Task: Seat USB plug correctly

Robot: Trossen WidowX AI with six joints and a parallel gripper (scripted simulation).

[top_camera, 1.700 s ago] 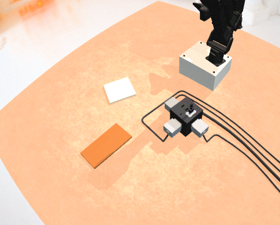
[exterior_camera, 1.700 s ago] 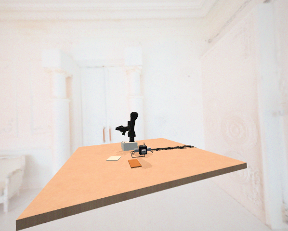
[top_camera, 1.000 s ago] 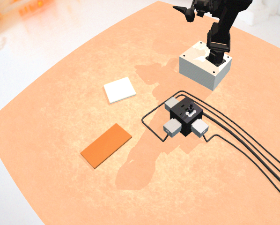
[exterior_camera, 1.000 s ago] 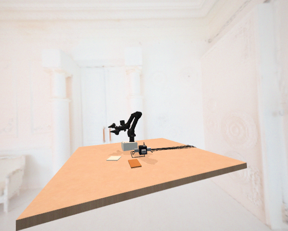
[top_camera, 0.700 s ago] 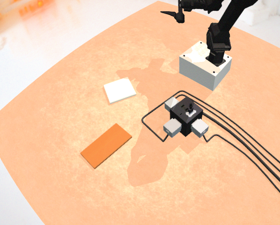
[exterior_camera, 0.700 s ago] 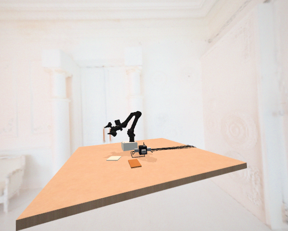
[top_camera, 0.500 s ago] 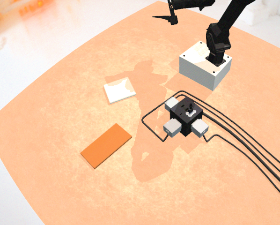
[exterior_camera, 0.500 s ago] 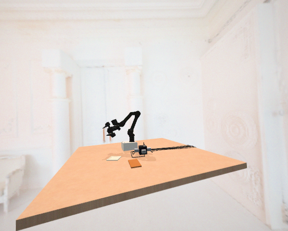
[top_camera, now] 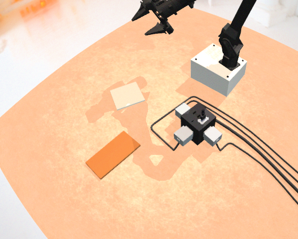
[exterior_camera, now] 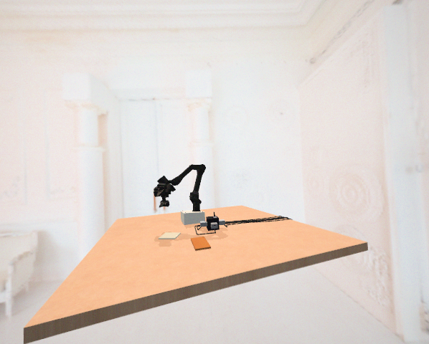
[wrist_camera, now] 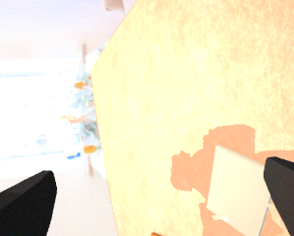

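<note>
My gripper tip is now 370 mm to the right of the USB plug, 110 mm above it and 70 mm short of it. From my gripper tip the other things lie so: USB socket (380 mm to the left, 130 mm below, 70 mm ahead); orange pad (320 mm ahead, 250 mm to the left, 190 mm below); white pad (190 mm below, 140 mm ahead, 80 mm to the left).
</note>
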